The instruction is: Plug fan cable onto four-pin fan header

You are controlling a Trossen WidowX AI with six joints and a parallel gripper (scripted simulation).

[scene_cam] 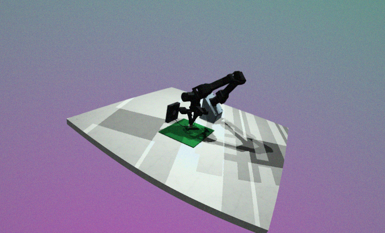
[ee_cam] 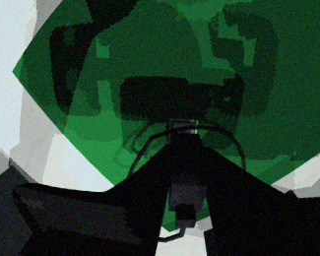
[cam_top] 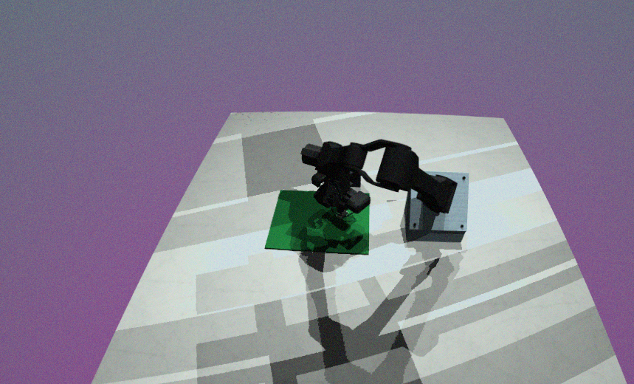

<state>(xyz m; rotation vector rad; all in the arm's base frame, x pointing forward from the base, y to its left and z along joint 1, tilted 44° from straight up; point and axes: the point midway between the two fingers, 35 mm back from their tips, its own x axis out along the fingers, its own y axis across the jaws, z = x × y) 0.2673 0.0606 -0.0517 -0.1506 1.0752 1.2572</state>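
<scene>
My gripper tip is 10 mm to the left of the black plug and 10 mm below it. Also, from my gripper tip: green board 60 mm ahead, 20 mm to the left, 50 mm below; then black square fan 10 mm ahead, 140 mm to the right, 20 mm above; then pale header 10 mm to the right, 40 mm below.
</scene>
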